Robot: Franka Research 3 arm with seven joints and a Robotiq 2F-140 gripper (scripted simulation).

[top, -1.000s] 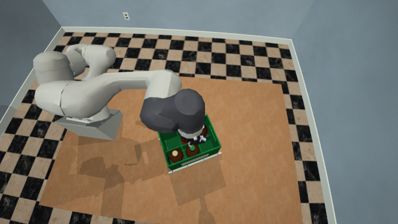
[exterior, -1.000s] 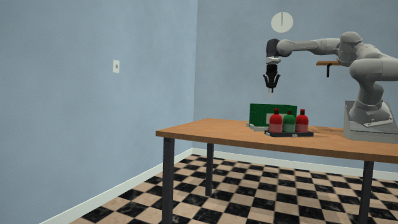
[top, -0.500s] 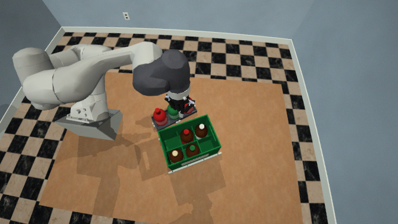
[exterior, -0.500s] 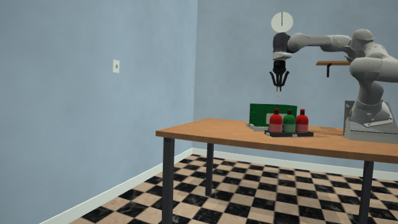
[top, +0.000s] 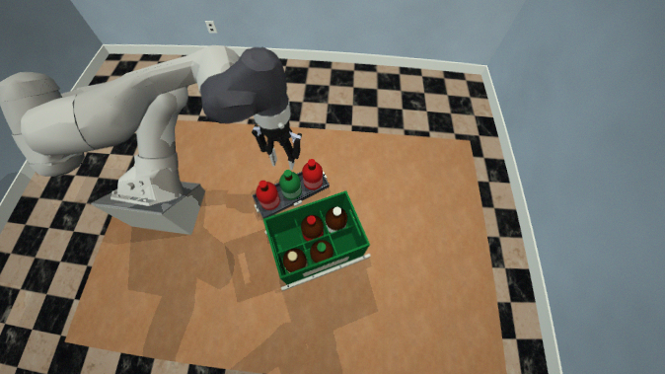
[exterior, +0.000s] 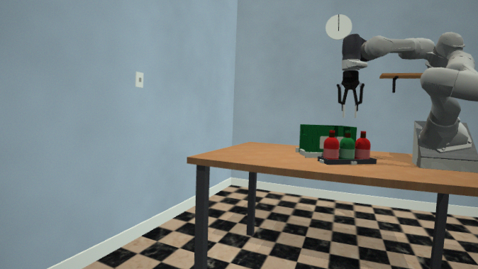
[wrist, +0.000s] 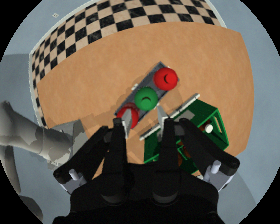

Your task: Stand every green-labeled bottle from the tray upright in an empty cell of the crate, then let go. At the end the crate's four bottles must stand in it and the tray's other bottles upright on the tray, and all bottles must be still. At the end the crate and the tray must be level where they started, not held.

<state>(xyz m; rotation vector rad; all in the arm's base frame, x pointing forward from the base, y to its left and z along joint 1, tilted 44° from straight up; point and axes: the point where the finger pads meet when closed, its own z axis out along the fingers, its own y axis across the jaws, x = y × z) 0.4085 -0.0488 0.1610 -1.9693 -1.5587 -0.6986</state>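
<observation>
The green-labeled bottle lies 170 mm below my hand. The rest, counted from my hand: green crate: 110 mm ahead, 200 mm to the right, 170 mm below; dark tray: 240 mm below.
</observation>
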